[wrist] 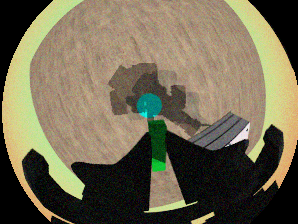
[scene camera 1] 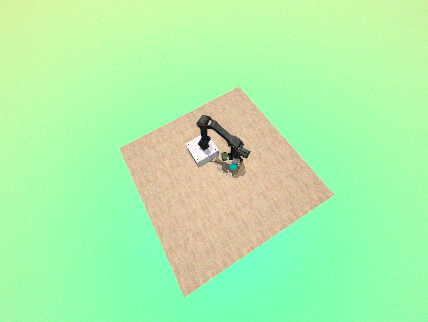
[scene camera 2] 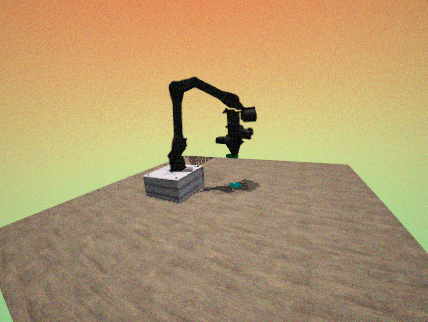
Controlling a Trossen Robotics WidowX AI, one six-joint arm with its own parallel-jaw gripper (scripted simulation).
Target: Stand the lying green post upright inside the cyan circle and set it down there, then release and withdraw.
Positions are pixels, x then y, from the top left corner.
Labels:
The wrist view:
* my gripper: 157, 135
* green post: 157, 128, held by my gripper

